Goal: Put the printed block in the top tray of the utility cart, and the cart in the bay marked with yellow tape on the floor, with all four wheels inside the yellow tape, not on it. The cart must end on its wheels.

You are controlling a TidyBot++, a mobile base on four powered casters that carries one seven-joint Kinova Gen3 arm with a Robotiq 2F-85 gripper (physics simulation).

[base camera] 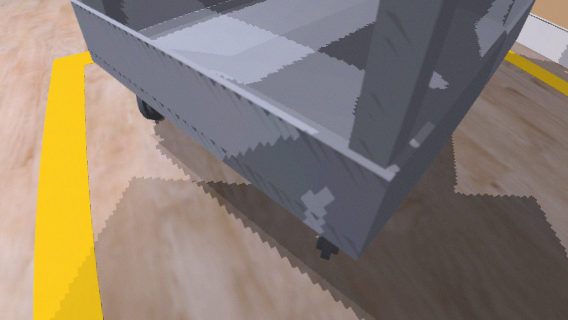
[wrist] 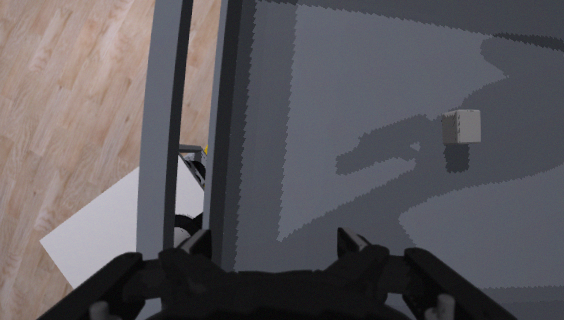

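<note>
The small pale grey printed block lies in the top tray of the grey utility cart, right of the middle in the wrist view. My gripper is open and empty above the tray, with the left finger near the tray's side wall and the block off beyond the right finger. In the base camera view the cart stands upright and angled. Two dark wheels show under it, on the floor right of the yellow tape. The other wheels are hidden.
A grey bar, likely the cart's handle, runs alongside the tray's left wall. The white mobile base shows below it. More yellow tape lies at the right, near a white baseboard.
</note>
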